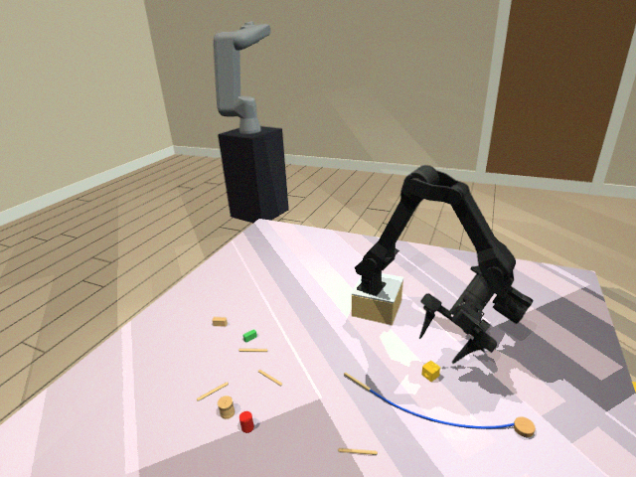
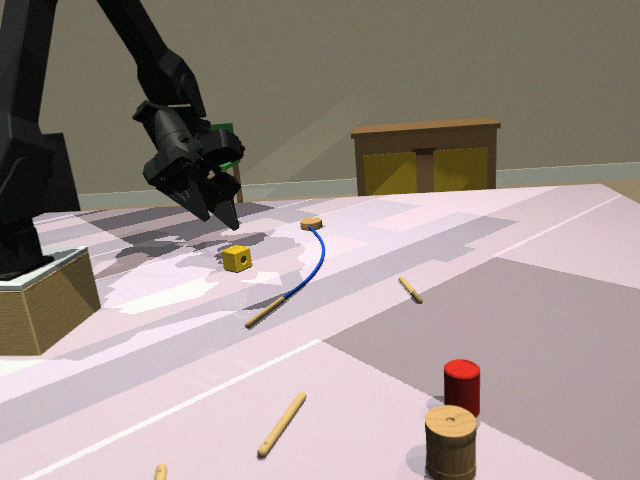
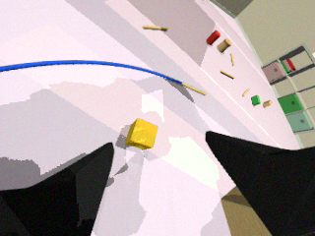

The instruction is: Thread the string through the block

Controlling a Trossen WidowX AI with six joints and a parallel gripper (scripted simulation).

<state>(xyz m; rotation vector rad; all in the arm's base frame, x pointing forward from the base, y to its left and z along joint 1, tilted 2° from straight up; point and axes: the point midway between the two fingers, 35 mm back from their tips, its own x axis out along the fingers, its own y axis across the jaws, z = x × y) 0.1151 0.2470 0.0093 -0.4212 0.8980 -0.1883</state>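
Right now my gripper tip is 50 mm above the yellow block and 20 mm short of it. From my gripper tip the other things lie so: red cylinder (350 mm ahead, 280 mm to the right, 50 mm below); then round wooden button (210 mm to the left, 60 mm below, 60 mm ahead); then thin wooden stick (130 mm to the right, 130 mm ahead, 60 mm below).
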